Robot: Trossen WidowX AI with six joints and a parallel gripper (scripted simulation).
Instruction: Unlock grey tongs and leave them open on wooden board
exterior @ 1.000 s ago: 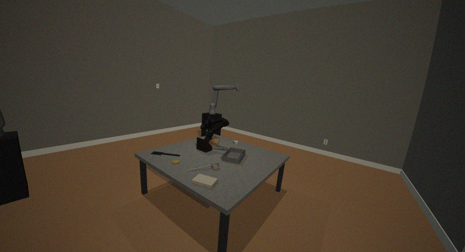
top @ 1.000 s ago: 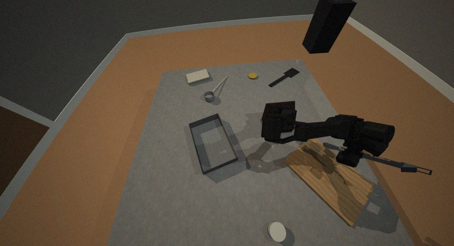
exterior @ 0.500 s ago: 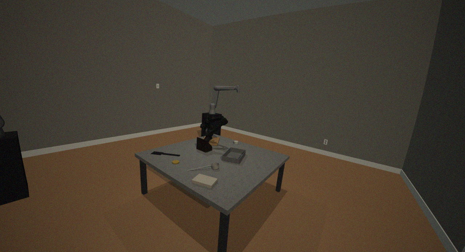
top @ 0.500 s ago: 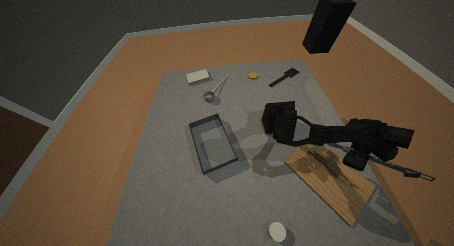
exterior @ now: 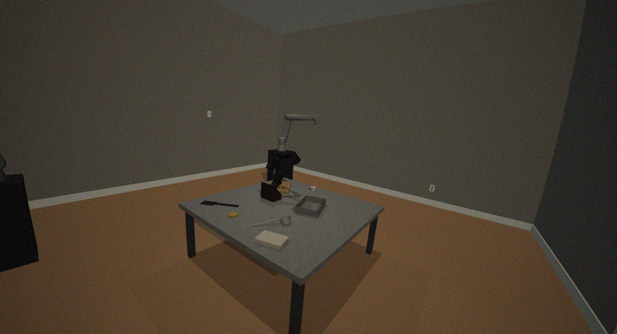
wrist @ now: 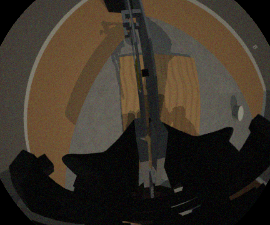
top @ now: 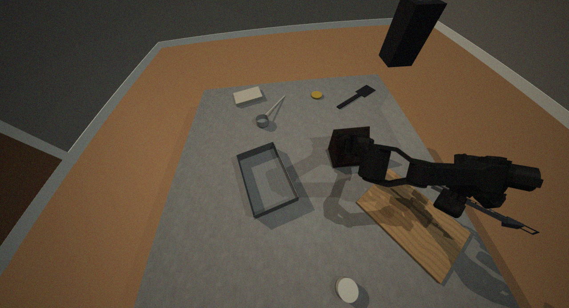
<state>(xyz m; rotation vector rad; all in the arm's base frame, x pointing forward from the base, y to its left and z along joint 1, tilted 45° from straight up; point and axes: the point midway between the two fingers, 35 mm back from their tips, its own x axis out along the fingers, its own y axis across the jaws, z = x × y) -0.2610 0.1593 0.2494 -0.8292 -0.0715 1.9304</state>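
Now: gripper tip 140 mm above the wooden board, 60 mm short of it and 20 mm to the right of it. The rest, counted from my gripper tip: black spatula: 720 mm to the right, 140 mm below, 50 mm ahead; then dark roasting tin: 640 mm ahead, 200 mm to the right, 120 mm below; then white disc: 370 mm ahead, 220 mm to the left, 130 mm below.
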